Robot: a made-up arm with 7 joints. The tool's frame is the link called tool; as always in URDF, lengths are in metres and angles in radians.
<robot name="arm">
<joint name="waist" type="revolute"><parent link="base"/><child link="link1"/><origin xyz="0 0 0.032"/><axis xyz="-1 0 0"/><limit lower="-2.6" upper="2.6"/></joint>
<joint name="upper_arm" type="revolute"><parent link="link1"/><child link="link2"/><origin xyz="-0.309 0.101 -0.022"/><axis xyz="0 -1 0"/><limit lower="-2.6" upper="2.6"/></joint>
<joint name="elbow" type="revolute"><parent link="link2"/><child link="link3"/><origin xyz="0.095 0.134 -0.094"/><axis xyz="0 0 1"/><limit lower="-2.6" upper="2.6"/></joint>
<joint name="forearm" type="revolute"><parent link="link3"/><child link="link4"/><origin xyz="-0.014 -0.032 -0.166"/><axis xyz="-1 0 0"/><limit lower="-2.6" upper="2.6"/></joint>
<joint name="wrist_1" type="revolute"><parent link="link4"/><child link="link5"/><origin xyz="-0.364 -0.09 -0.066"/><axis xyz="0 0 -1"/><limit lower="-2.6" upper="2.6"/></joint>
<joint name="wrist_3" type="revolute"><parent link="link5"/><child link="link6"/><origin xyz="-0.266 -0.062 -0.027"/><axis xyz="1 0 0"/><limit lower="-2.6" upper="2.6"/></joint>
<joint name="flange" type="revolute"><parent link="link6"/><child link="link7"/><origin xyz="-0.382 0.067 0.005"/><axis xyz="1 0 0"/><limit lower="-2.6" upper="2.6"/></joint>
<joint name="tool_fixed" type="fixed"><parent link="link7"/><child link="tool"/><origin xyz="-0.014 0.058 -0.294"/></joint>
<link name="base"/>
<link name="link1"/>
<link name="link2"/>
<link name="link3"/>
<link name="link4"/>
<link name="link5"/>
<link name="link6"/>
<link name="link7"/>
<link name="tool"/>
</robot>
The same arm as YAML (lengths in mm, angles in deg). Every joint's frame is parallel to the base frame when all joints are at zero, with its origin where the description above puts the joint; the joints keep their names.
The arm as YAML. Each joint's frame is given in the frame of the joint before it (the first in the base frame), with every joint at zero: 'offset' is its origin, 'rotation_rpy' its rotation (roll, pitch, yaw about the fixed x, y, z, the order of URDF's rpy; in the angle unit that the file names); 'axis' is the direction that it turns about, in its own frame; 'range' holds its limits. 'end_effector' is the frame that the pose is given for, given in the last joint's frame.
length_unit: mm
angle_unit: deg
chain:
  - id: waist
    offset: [0.0, 0.0, 32.0]
    rotation_rpy: [0.0, 0.0, 0.0]
    axis: "-x"
    range: [-148.97, 148.97]
  - id: upper_arm
    offset: [-309.0, 101.0, -22.0]
    rotation_rpy: [0.0, 0.0, 0.0]
    axis: "-y"
    range: [-148.97, 148.97]
  - id: elbow
    offset: [95.0, 134.0, -94.0]
    rotation_rpy: [0.0, 0.0, 0.0]
    axis: "+z"
    range: [-148.97, 148.97]
  - id: forearm
    offset: [-14.0, -32.0, -166.0]
    rotation_rpy: [0.0, 0.0, 0.0]
    axis: "-x"
    range: [-148.97, 148.97]
  - id: wrist_1
    offset: [-364.0, -90.0, -66.0]
    rotation_rpy: [0.0, 0.0, 0.0]
    axis: "-z"
    range: [-148.97, 148.97]
  - id: wrist_3
    offset: [-266.0, -62.0, -27.0]
    rotation_rpy: [0.0, 0.0, 0.0]
    axis: "+x"
    range: [-148.97, 148.97]
  - id: flange
    offset: [-382.0, 67.0, 5.0]
    rotation_rpy: [0.0, 0.0, 0.0]
    axis: "+x"
    range: [-148.97, 148.97]
end_effector:
  offset: [-14.0, 58.0, -294.0]
  rotation_rpy: [0.0, 0.0, 0.0]

